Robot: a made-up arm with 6 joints. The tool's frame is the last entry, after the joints. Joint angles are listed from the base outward. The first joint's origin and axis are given. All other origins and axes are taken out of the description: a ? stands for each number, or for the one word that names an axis. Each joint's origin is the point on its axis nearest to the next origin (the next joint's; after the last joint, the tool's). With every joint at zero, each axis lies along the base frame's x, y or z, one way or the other. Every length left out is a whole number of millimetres.
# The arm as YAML. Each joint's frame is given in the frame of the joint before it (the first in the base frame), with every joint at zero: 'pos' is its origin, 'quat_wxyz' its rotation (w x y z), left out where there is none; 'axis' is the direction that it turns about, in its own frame. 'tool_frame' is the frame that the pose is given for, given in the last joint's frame.
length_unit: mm
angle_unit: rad
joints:
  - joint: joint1
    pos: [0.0, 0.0, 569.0]
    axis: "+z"
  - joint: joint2
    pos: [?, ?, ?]
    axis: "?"
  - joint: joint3
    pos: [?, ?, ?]
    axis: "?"
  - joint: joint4
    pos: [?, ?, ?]
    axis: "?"
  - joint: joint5
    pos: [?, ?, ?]
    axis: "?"
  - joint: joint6
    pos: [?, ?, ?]
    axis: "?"
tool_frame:
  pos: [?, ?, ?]
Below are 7 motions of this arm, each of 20 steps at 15 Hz.
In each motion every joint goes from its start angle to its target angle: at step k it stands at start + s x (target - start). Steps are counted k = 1, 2, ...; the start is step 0. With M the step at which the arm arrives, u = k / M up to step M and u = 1 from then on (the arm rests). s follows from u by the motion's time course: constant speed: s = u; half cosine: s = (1 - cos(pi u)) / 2; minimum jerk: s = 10 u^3 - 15 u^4 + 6 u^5.
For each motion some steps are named. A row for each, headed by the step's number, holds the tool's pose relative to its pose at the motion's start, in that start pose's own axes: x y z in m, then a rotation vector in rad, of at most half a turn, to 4 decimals.
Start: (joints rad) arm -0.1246 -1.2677 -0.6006 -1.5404 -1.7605 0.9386
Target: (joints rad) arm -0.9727 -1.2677 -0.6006 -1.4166 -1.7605 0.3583
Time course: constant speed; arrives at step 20
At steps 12, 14, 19, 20:
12: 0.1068 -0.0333 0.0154 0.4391 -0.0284 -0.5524
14: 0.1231 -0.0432 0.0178 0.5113 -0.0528 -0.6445
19: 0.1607 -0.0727 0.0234 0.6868 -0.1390 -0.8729
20: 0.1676 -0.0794 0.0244 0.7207 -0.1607 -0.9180

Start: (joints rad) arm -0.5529 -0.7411 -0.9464 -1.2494 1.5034 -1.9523
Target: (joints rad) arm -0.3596 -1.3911 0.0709 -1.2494 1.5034 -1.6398
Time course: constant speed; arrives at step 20
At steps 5, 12, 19, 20:
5: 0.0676 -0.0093 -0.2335 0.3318 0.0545 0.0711
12: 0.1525 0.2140 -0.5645 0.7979 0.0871 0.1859
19: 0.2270 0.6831 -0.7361 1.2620 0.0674 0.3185
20: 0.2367 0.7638 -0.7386 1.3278 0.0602 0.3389

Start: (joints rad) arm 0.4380 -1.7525 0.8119 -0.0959 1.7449 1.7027
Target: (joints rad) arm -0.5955 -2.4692 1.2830 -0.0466 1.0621 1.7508
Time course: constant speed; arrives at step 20
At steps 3, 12, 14, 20:
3: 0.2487 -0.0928 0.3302 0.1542 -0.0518 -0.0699
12: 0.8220 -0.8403 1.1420 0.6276 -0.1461 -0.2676
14: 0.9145 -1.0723 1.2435 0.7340 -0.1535 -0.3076
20: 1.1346 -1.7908 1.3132 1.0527 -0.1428 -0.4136

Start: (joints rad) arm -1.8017 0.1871 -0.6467 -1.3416 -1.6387 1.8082
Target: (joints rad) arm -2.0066 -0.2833 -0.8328 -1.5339 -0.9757 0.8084
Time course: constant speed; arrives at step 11
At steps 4, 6, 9, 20:
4: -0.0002 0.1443 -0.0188 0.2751 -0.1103 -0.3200
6: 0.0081 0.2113 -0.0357 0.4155 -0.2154 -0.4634
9: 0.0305 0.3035 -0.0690 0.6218 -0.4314 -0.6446
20: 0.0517 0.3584 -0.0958 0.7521 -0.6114 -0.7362

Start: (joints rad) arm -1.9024 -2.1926 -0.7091 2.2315 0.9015 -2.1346
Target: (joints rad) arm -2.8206 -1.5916 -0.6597 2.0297 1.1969 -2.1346
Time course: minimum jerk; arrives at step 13
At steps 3, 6, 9, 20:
3: 0.0958 0.0205 0.0302 -0.0032 0.0866 0.0000
6: 0.5051 0.0612 0.0690 0.0232 0.4261 -0.0396
9: 0.9463 -0.0099 -0.0370 0.1240 0.7684 -0.1662
20: 1.1022 -0.0852 -0.1182 0.1863 0.8917 -0.2475

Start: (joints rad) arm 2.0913 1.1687 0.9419 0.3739 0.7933 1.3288
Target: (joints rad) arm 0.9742 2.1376 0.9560 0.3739 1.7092 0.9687
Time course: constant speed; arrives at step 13
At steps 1, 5, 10, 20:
1: -0.1276 0.1321 -0.1460 0.0057 0.0561 0.0145
5: -0.8408 0.5294 -0.6204 0.0406 0.3006 0.0414
10: -1.9638 0.7463 -0.7456 0.0882 0.6427 -0.0142
20: -2.5754 0.7782 -0.5124 0.1015 0.8571 -0.1027

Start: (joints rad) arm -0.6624 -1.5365 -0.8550 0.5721 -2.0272 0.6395
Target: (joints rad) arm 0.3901 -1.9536 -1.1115 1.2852 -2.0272 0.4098
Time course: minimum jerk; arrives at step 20
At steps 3, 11, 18, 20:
3: 0.0132 -0.0075 -0.0036 -0.0075 -0.0076 -0.0157
11: 0.3177 -0.1788 0.0252 -0.1021 -0.2663 -0.3076
18: 0.5260 -0.2631 0.1641 -0.0999 -0.5303 -0.4265
20: 0.5302 -0.2642 0.1679 -0.0993 -0.5365 -0.4281

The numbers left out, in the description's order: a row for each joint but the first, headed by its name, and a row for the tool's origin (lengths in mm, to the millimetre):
joint2: xyz 0.0 0.0 0.0, axis +y
joint3: xyz 0.0 0.0 1221.0, axis -y
joint4: xyz 935.0 0.0 0.0, axis -x
joint5: xyz 0.0 -273.0 0.0, axis -y
joint6: xyz 0.0 0.0 0.0, axis -x
tool: xyz 0.0 0.0 0.0

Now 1 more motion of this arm.
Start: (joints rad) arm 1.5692 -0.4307 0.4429 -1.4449 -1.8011 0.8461
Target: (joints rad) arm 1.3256 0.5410 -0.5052 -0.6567 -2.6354 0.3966
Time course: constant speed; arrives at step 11
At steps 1, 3, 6, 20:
1: -0.0115 -0.1610 -0.1336 0.2326 0.0876 0.0393
3: -0.0346 -0.3994 -0.4450 0.7001 0.2467 0.1644
6: -0.0590 -0.5458 -0.9477 1.3798 0.4411 0.4832
20: -0.0420 -0.3489 -1.6175 2.2463 0.6321 1.4730

